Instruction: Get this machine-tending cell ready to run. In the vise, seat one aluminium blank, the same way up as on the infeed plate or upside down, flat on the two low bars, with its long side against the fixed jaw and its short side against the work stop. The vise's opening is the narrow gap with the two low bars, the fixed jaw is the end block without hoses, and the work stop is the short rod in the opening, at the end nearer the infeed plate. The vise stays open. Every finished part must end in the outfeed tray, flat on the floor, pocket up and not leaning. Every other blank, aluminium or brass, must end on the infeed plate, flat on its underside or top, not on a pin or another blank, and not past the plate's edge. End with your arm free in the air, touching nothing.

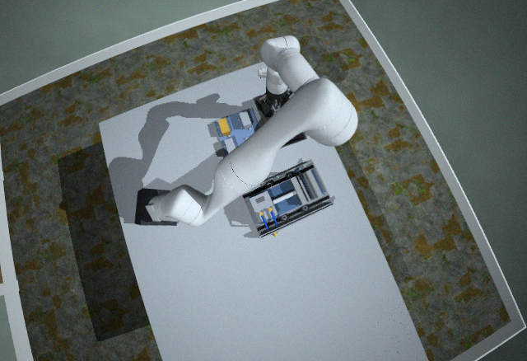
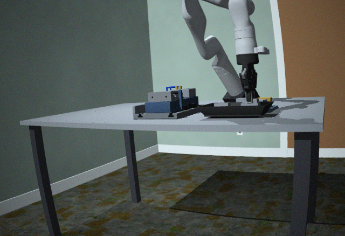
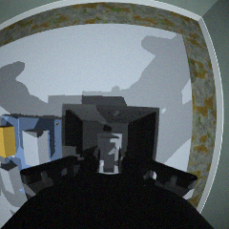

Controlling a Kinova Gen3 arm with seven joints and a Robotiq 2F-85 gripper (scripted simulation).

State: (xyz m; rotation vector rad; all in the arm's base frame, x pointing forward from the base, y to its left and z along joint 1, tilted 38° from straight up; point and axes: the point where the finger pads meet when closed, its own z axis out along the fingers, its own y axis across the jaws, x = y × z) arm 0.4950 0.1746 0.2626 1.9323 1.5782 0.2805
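Now: the brass blank 210 mm behind my hand, 60 mm to the left of it and 40 mm below it. Round my hand: vise 190 mm behind, 310 mm to the right, 30 mm below.
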